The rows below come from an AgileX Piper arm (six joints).
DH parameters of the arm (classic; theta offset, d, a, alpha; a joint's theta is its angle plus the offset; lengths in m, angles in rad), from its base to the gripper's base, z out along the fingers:
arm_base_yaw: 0 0.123 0 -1.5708
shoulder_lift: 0.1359 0 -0.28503 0
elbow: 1.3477 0 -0.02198 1.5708
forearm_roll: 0 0.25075 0 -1.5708
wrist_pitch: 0 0 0 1.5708
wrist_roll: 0 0.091 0 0
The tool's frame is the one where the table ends.
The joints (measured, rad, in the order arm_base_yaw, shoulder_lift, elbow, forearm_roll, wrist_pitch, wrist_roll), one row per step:
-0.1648 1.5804 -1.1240 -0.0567 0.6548 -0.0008
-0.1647 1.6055 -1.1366 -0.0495 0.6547 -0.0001
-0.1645 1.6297 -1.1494 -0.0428 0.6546 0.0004
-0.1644 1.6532 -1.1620 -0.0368 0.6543 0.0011
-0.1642 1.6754 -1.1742 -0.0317 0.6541 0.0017
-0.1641 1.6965 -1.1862 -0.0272 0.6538 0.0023
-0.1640 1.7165 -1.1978 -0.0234 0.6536 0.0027
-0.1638 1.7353 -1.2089 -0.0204 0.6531 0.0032
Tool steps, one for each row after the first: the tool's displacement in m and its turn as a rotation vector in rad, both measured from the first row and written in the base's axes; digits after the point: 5 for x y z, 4 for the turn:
0.00520 -0.00043 -0.00474 0.0090 0.0111 -0.0031
0.01024 -0.00082 -0.00927 0.0172 0.0211 -0.0059
0.01511 -0.00125 -0.01375 0.0248 0.0306 -0.0087
0.01969 -0.00166 -0.01802 0.0313 0.0394 -0.0111
0.02405 -0.00209 -0.02207 0.0370 0.0474 -0.0133
0.02816 -0.00252 -0.02595 0.0420 0.0549 -0.0152
0.03204 -0.00292 -0.02961 0.0460 0.0615 -0.0167

